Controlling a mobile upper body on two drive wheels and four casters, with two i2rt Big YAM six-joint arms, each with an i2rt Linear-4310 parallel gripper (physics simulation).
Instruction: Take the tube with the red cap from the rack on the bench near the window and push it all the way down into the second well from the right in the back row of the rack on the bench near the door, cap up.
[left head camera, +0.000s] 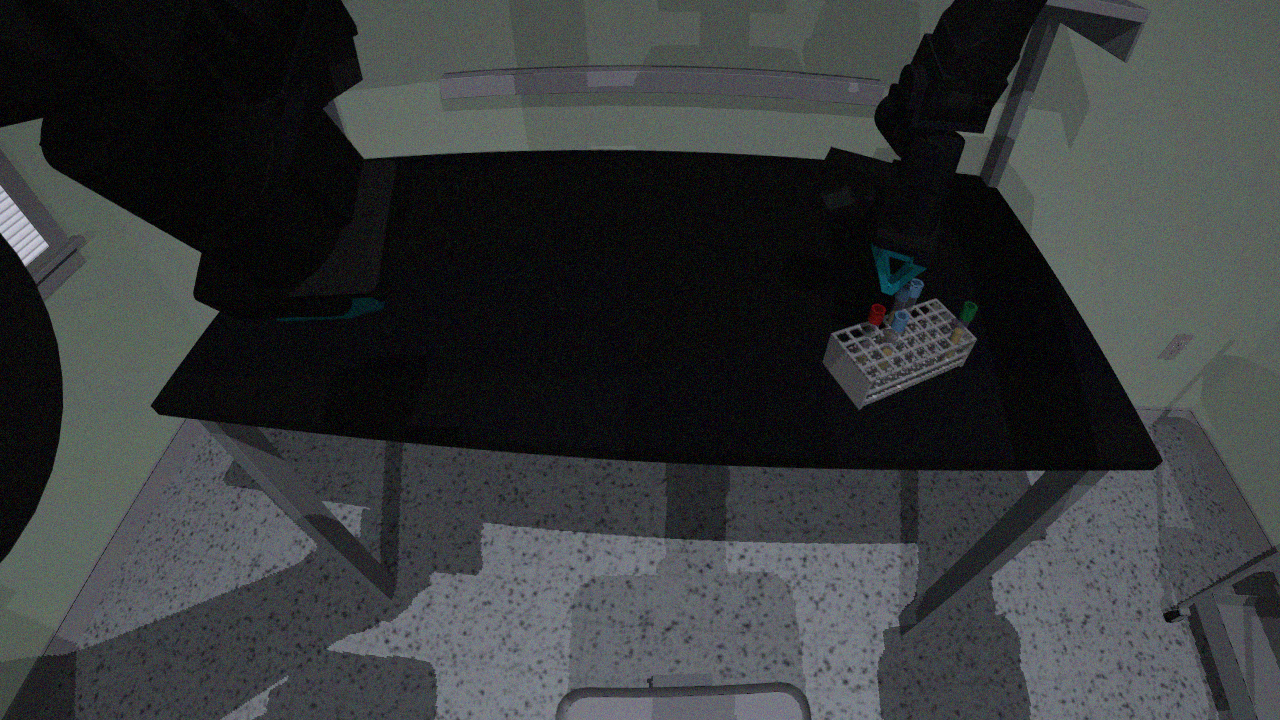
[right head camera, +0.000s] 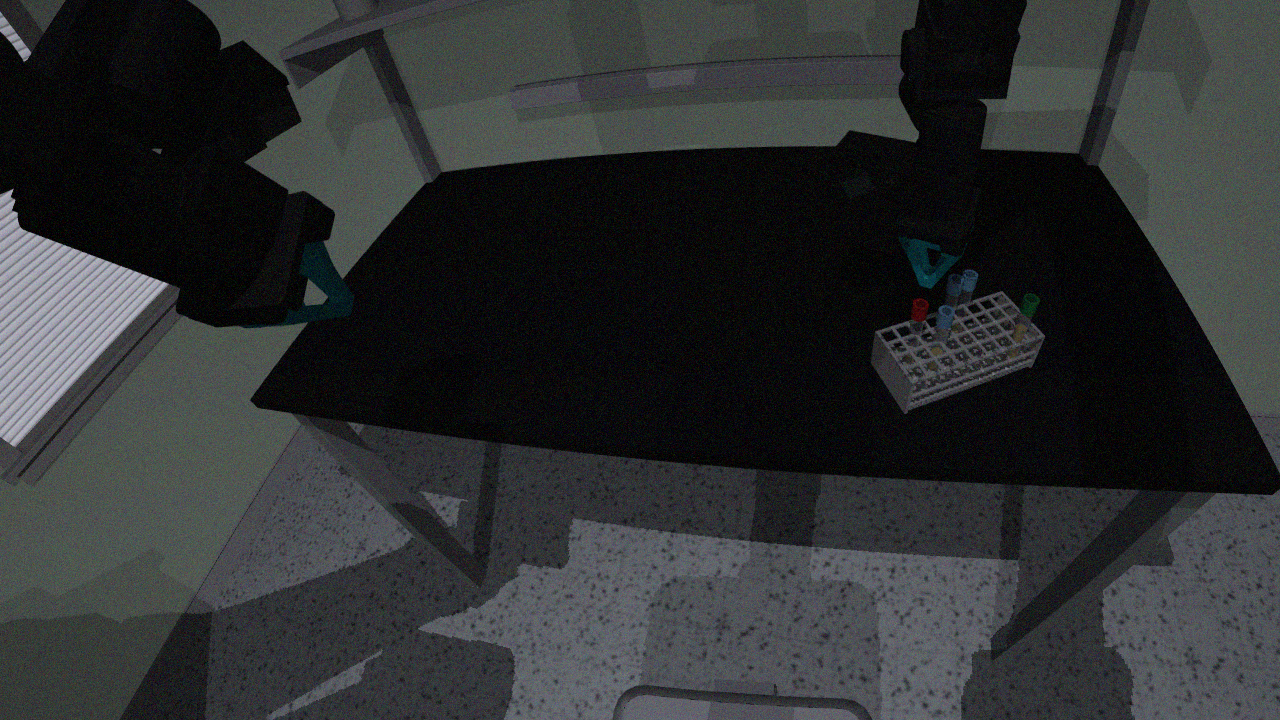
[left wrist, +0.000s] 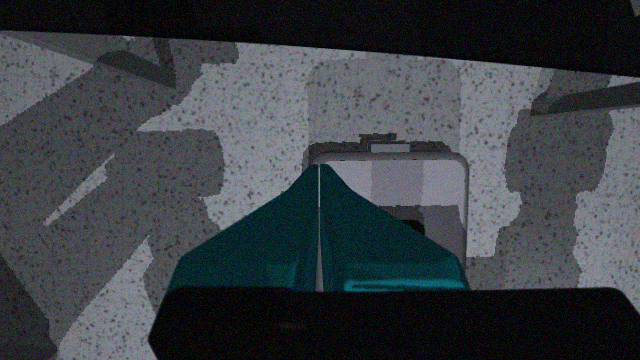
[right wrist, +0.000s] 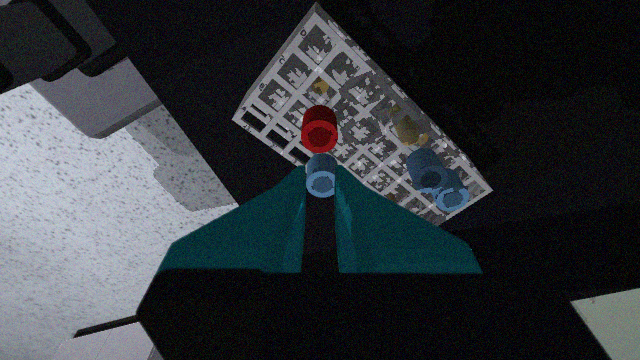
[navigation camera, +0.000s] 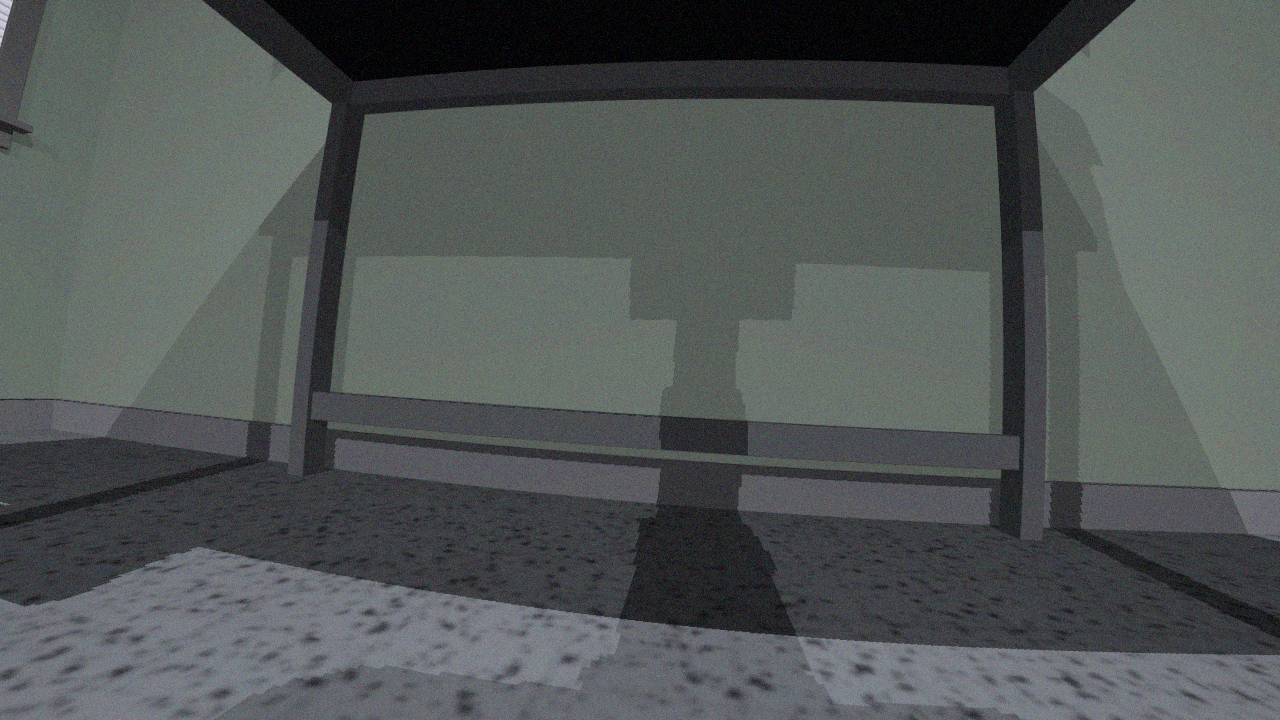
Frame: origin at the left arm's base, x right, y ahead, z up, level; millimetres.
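Where they show: left gripper, fingertip midpoint: (left head camera: 380, 298) (right head camera: 349, 306) (left wrist: 319, 179); right gripper, fingertip midpoint: (left head camera: 887, 289) (right head camera: 927, 282) (right wrist: 320, 177).
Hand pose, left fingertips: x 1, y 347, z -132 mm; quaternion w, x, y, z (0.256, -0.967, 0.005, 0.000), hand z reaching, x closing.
Each offset is from my left fingertips to the top centre of the thing. "spot": to the spot under its first point. Level surfaces: height alone.
The tube with the red cap @(dz -244, dx +448, dy +247 mm) (left head camera: 877, 313) (right head camera: 919, 309) (right wrist: 319, 134) stands cap up in the pale rack @(spot: dz -341, dx +418, dy +231 mm) (left head camera: 841, 371) (right head camera: 890, 371) (right wrist: 290, 47), on the right part of the black bench @(dz -363 mm) (left head camera: 581, 358) (right head camera: 626, 358). My right gripper (left head camera: 886, 291) (right head camera: 928, 284) (right wrist: 320, 177) is above and behind the rack, pointing down, shut with a narrow gap and nothing held. In the right wrist view a blue-capped tube @(dz -244, dx +476, dy +235 mm) (right wrist: 321, 186) shows in line with that gap, below the red cap. My left gripper (left head camera: 380, 305) (right head camera: 349, 308) (left wrist: 319, 179) is shut and empty at the bench's left. The second rack does not show.
The rack also bears two close blue-capped tubes @(spot: dz -248, dx +518, dy +290 mm) (right head camera: 969, 281) @(dz -244, dx +501, dy +291 mm) (right head camera: 954, 288) and a green-capped tube @(spot: dz -245, dx +579, dy +246 mm) (left head camera: 969, 310) (right head camera: 1030, 305). White window blinds (left head camera: 19, 234) (right head camera: 71, 340) are at the left. Bench legs (left head camera: 304, 510) (navigation camera: 1032, 358) stand on the speckled floor.
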